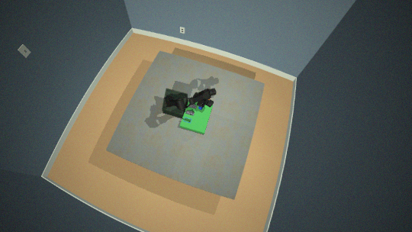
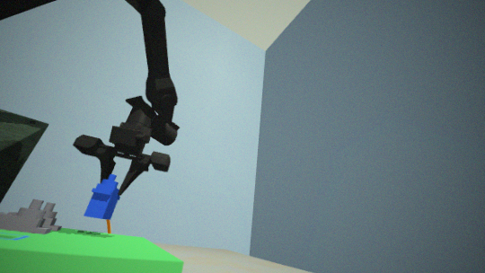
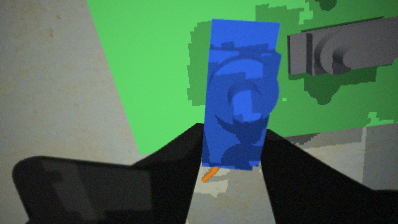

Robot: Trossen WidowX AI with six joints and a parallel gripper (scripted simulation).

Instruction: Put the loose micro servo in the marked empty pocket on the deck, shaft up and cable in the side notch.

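The green deck lies 20 mm ahead of my gripper tip, 100 mm to the right of it and 100 mm below it.
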